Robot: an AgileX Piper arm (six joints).
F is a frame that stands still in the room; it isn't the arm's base.
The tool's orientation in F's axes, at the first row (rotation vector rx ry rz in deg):
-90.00 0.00 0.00
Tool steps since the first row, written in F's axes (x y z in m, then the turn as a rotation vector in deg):
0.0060 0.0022 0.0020 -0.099 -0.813 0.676
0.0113 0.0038 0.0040 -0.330 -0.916 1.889
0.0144 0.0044 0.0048 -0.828 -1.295 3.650
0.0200 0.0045 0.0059 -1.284 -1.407 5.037
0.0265 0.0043 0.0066 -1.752 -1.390 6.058
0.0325 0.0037 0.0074 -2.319 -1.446 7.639
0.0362 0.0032 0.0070 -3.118 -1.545 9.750
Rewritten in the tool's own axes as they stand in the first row. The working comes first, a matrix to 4 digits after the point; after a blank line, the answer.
The tool's axes in the first row as the columns of a matrix, in F's axes (used below as rounded here):
1.0000 0.0000 0.0000
0.0000 0.0000 1.0000
0.0000 -1.0000 0.0000

0.0060 -0.0020 0.0022 -0.099 -0.676 -0.813
0.0113 -0.0040 0.0038 -0.330 -1.889 -0.916
0.0144 -0.0048 0.0044 -0.828 -3.650 -1.295
0.0200 -0.0059 0.0045 -1.284 -5.037 -1.407
0.0265 -0.0066 0.0043 -1.752 -6.058 -1.390
0.0325 -0.0074 0.0037 -2.319 -7.639 -1.446
0.0362 -0.0070 0.0032 -3.118 -9.750 -1.545

